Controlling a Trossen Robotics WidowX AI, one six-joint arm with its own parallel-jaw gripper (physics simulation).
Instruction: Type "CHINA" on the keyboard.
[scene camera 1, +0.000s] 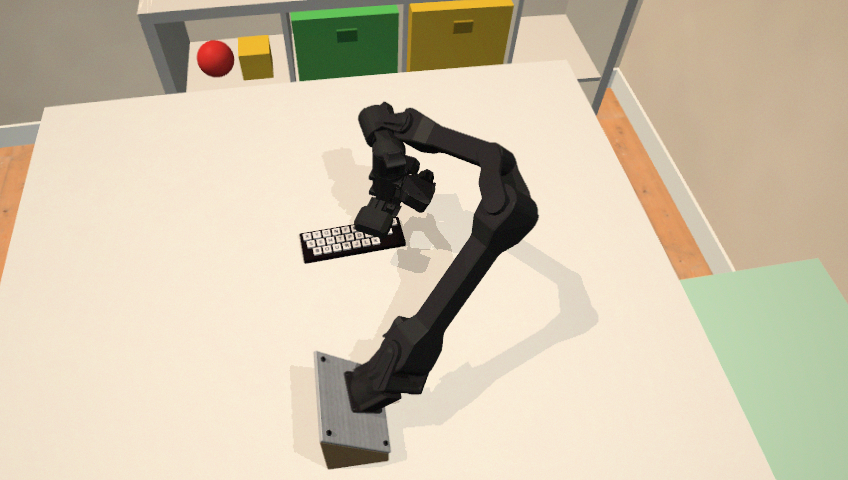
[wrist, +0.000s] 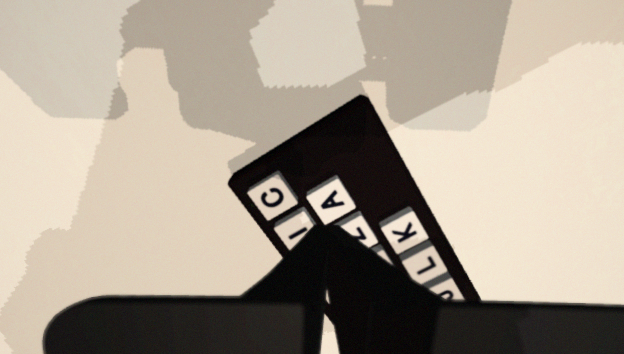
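Where they show: gripper, fingertip midpoint: (wrist: 325, 237); arm's base, origin of the base link: (scene camera 1: 362, 392).
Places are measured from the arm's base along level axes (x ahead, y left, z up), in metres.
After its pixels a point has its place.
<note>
The black keyboard (scene camera 1: 392, 240) {x 0.324, y -0.125, z -0.069 m} (wrist: 345, 137) {x 0.328, y -0.140, z -0.069 m} with white keys lies on the table, set at a slant in the wrist view. My gripper (scene camera 1: 389, 209) {x 0.351, y -0.121, z -0.039 m} (wrist: 325, 237) {x 0.351, y -0.121, z -0.039 m} is shut and empty, with its tips over the keyboard's right part. In the wrist view, the C key (wrist: 272, 196) {x 0.365, y -0.136, z -0.064 m} and the A key (wrist: 331, 200) {x 0.346, y -0.122, z -0.064 m} show beyond the tips. The I key (wrist: 295, 229) {x 0.366, y -0.119, z -0.064 m} and the Z key (wrist: 358, 230) {x 0.344, y -0.104, z -0.064 m} are partly covered by the fingers. The H and N keys do not show in the wrist view. Whether the tips touch a key is unclear.
The arm's metal base plate (scene camera 1: 357, 416) {x -0.040, y 0.015, z 0.012 m} stands at the front of the white table (scene camera 1: 178, 267) {x 0.360, y 0.289, z -0.080 m}. Behind the table, a shelf unit (scene camera 1: 153, 53) holds a red ball (scene camera 1: 215, 58), a yellow block (scene camera 1: 254, 56), a green bin (scene camera 1: 351, 56) and a yellow bin (scene camera 1: 461, 50). A pale green surface (scene camera 1: 785, 350) is at the right.
</note>
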